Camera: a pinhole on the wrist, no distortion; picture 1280 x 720 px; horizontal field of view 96.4 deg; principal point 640.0 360.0 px. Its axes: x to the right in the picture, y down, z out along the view. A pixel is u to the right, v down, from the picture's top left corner.
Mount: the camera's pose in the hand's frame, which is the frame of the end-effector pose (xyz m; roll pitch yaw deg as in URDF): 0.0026 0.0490 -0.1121 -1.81 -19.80 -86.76
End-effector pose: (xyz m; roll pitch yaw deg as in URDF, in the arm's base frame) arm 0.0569 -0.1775 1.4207 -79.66 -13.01 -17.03
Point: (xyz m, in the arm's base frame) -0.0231 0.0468 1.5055
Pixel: 1135 54
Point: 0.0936 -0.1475 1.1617
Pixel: 82 264
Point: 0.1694 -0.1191 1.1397
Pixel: 158 435
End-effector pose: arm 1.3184 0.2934 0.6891 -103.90 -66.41 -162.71
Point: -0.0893 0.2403 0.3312
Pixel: outside the picture
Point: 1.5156 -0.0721 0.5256
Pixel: 1057 80
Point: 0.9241 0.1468 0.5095
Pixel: 193 378
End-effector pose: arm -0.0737 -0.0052 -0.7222 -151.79 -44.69 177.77
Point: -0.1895 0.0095 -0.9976
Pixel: 684 170
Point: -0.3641 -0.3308 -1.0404
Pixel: 1005 303
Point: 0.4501 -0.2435 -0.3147
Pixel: behind the camera
